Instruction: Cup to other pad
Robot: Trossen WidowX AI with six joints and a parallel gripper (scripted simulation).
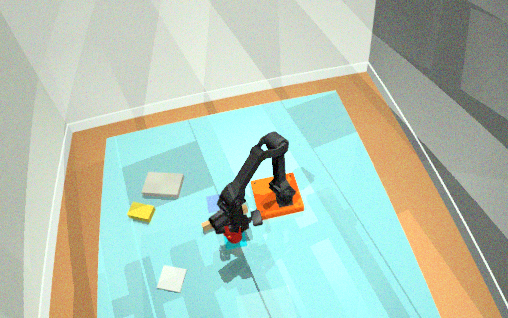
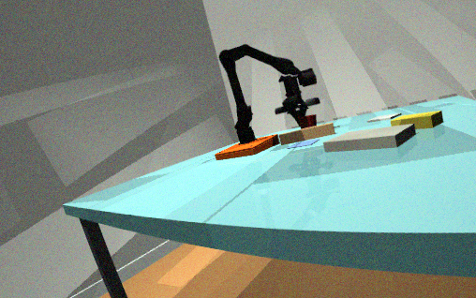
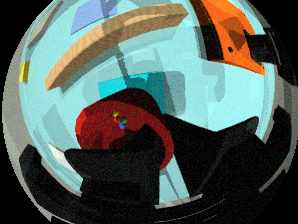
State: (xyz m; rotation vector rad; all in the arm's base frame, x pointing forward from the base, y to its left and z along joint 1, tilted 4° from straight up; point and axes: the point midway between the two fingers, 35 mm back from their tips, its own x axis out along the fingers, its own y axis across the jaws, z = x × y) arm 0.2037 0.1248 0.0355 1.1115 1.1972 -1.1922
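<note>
Right now the wooden bar is 6 cm ahead of my gripper tip, 9 cm to the right of it and 3 cm below it. Round my gripper tip: red cup 3 cm ahead; yellow block 44 cm ahead, 19 cm to the right, 3 cm below; pale blue pad 9 cm ahead, 19 cm to the right, 5 cm below.
</note>
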